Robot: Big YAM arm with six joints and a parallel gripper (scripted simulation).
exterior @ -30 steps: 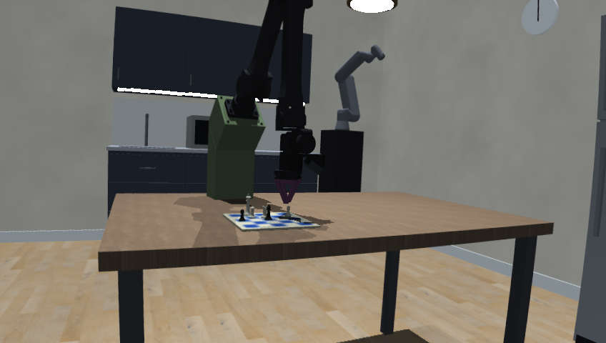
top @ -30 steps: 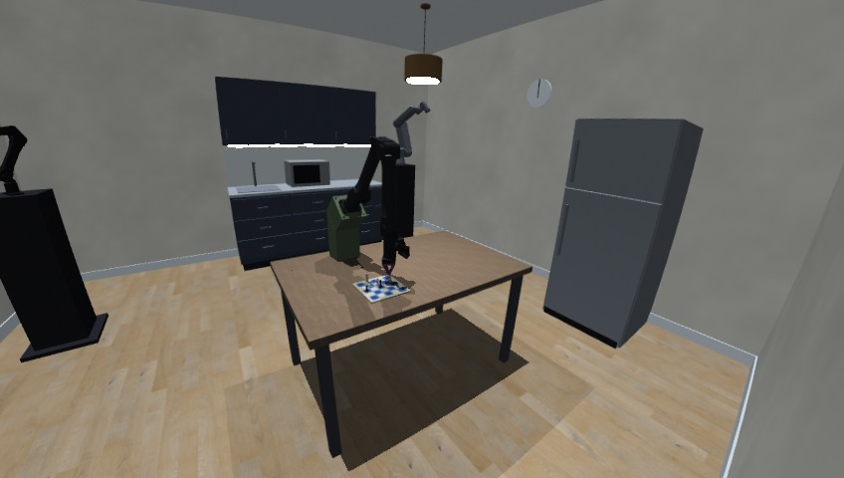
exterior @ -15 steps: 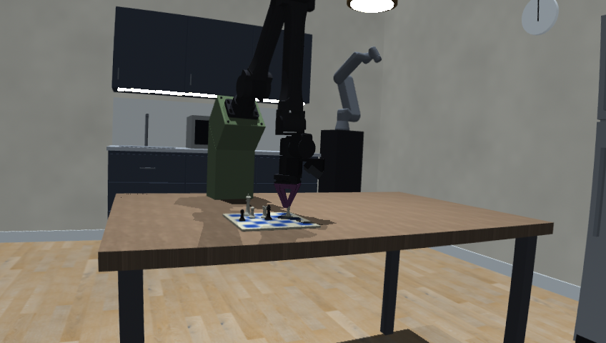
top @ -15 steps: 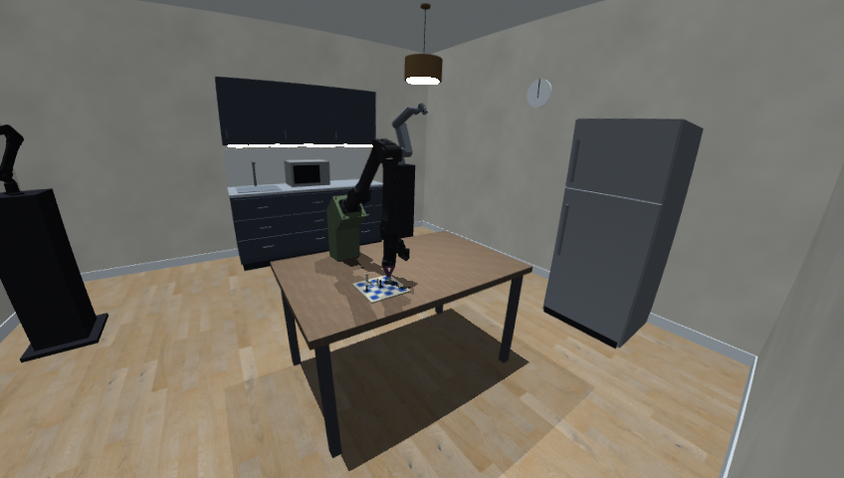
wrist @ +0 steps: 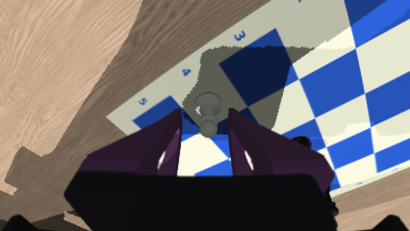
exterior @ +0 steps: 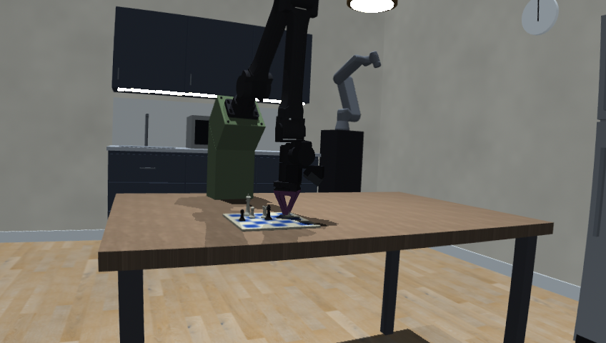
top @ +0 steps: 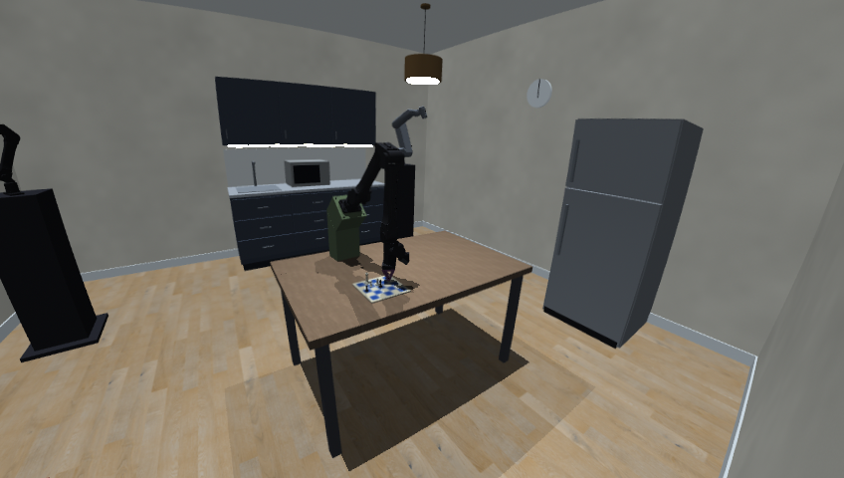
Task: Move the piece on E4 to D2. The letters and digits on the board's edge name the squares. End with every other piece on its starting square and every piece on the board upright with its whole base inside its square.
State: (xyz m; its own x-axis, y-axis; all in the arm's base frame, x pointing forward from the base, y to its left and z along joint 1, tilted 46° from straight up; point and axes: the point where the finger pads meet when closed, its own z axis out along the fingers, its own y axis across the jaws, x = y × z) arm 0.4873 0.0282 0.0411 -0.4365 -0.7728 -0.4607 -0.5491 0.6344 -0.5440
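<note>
Right now the chessboard is 70 mm to the right of my hand, 40 mm ahead of it and 20 mm below it. The rest, counted from my hand: tall white piece: 110 mm to the right, 40 mm behind, 20 mm above.
</note>
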